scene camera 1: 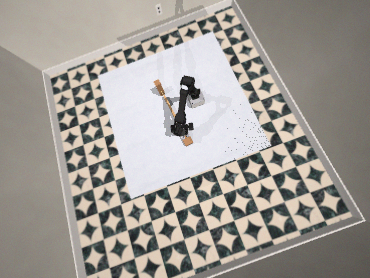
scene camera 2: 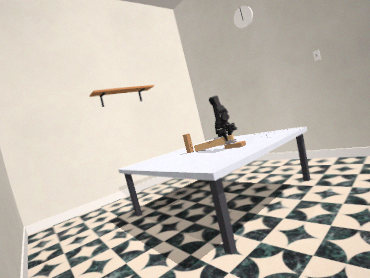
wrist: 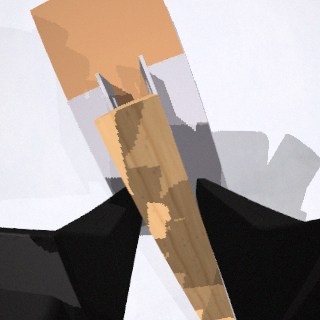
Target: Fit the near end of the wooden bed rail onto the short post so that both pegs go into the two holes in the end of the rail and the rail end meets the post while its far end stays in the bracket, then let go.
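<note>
The wooden rail slopes in scene camera 2: one end is low near the short post's foot, the other is raised at my gripper. The short post stands upright. My gripper is shut on the rail near its raised end. In the wrist view that end lies at or above the bracket's two thin upright grey plates; whether it sits between them is unclear. An orange-brown block lies beyond the plates. Pegs and holes cannot be made out.
Everything stands on a white table. My arm's pale base is beside the rail, on the right in scene camera 1. A brown shelf hangs on the wall, away from the table.
</note>
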